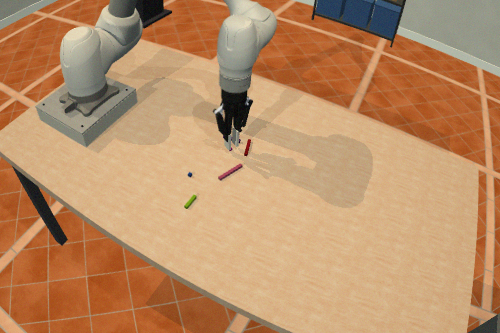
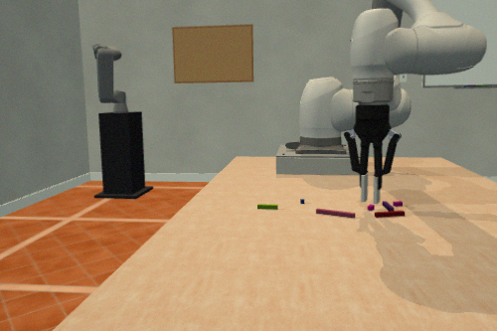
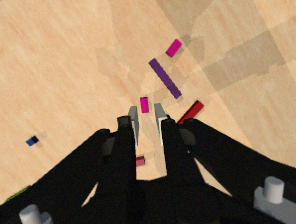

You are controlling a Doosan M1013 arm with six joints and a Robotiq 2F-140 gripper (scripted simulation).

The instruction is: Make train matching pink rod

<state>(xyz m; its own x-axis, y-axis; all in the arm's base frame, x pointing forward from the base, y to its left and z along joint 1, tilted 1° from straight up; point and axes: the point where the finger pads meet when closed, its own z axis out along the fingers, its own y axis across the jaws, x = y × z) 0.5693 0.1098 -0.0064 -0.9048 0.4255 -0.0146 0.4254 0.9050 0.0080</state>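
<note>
Right now my hand is 50 mm above the purple rod, 40 mm to the right of it and 20 mm past it. The rest, counted from my hand: pink rod 80 mm to the right, 50 mm below, 50 mm ahead; red rod 50 mm below, 40 mm to the left, 40 mm ahead; blue rod 160 mm to the right, 50 mm below, 50 mm behind.
</note>
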